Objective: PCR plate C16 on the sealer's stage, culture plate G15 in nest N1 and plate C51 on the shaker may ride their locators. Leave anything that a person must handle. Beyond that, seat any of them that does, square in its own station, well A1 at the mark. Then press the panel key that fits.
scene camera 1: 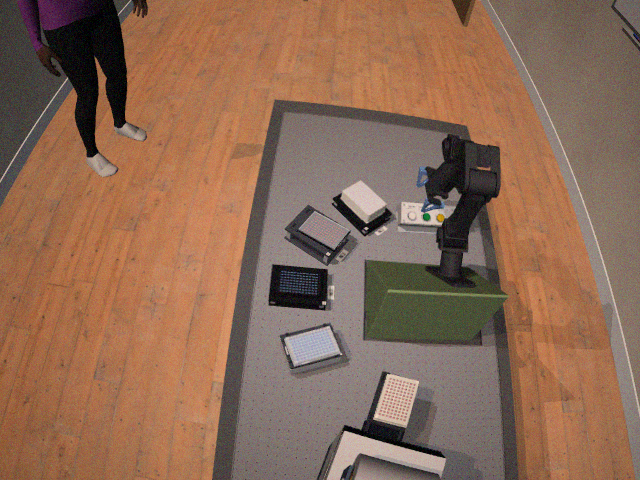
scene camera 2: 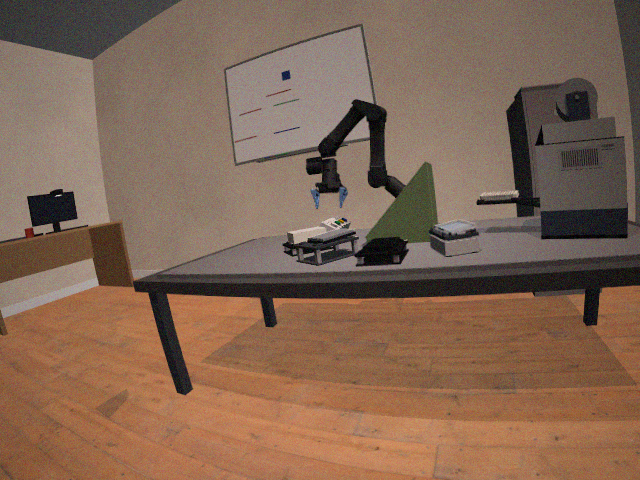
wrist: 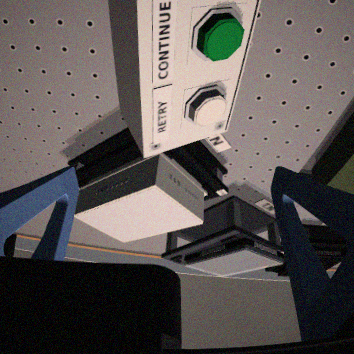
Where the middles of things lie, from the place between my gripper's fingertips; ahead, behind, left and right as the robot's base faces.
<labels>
The white RETRY button (wrist: 207,106) is 70 mm below my hand, 10 mm to the left of it and 10 mm ahead of it. The rest, counted from my hand: thick white plate (scene camera 1: 367,205) 160 mm ahead, 80 mm below, 50 mm to the right; green CONTINUE button (wrist: 219,36) 70 mm below, 40 mm behind, 20 mm to the left; pale blue plate (scene camera 1: 307,347) 450 mm to the left, 370 mm ahead, 70 mm below.
</labels>
